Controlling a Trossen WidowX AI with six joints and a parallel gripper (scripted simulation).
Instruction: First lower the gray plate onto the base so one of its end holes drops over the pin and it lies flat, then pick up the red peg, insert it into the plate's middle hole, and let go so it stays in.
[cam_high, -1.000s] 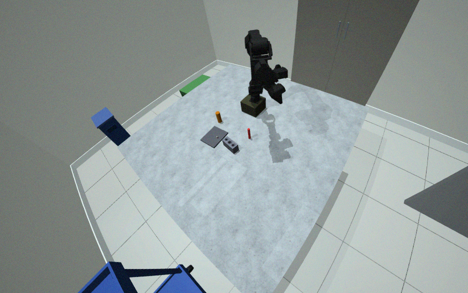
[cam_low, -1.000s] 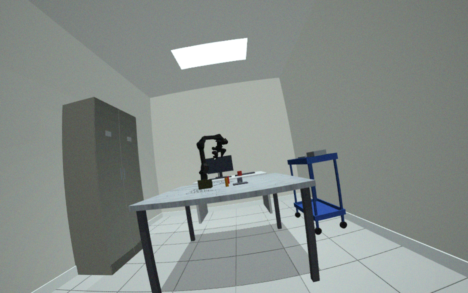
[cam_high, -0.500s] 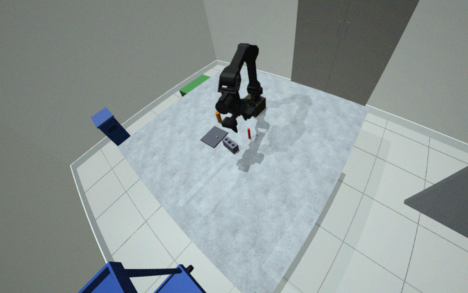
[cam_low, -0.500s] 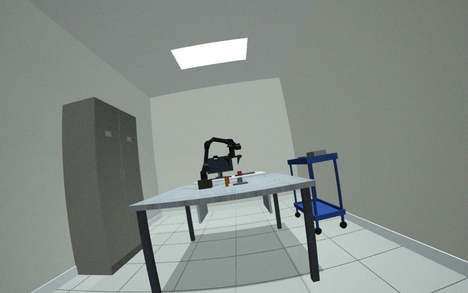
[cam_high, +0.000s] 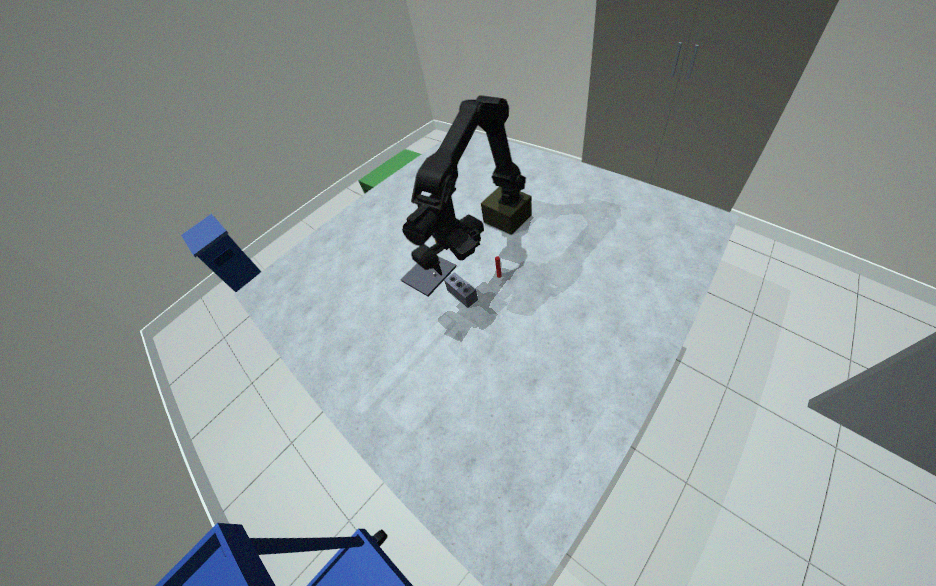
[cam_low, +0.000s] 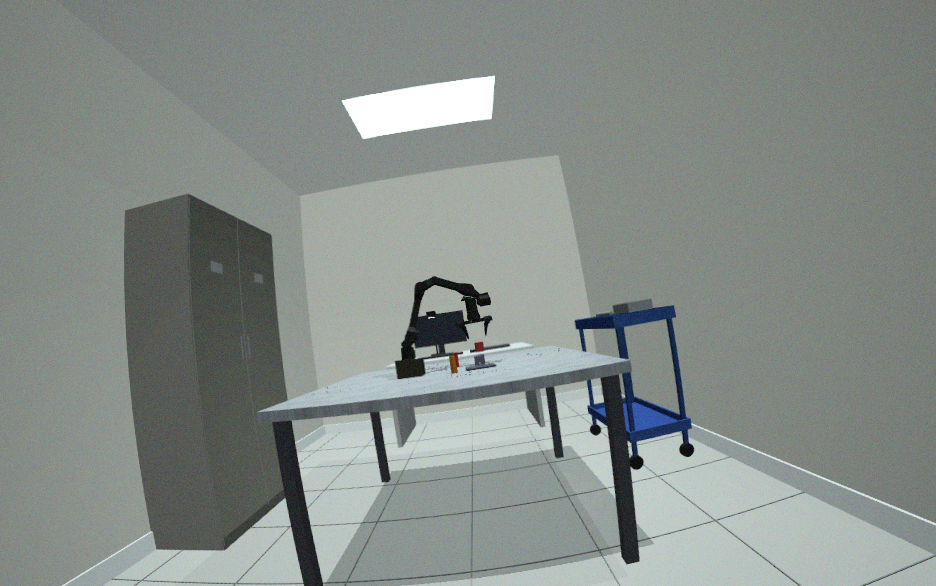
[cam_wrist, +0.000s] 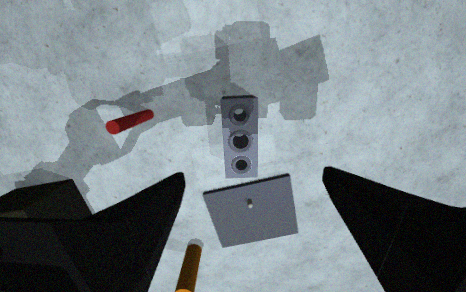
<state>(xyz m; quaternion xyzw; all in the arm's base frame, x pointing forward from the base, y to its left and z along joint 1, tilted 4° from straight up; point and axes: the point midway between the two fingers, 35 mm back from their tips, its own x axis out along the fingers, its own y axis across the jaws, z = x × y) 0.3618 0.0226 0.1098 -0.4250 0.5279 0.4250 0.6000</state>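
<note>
Now: gripper tip 10 cm above the gray plate, 1 cm to the left of it and 1 cm past it. The rest, counted from my gripper tip: orange cylinder (20 cm to the right, 16 cm behind, 10 cm below); red peg (12 cm behind, 10 cm below, 6 cm to the left); flat square base (13 cm to the right, 13 cm below, 3 cm behind).
</note>
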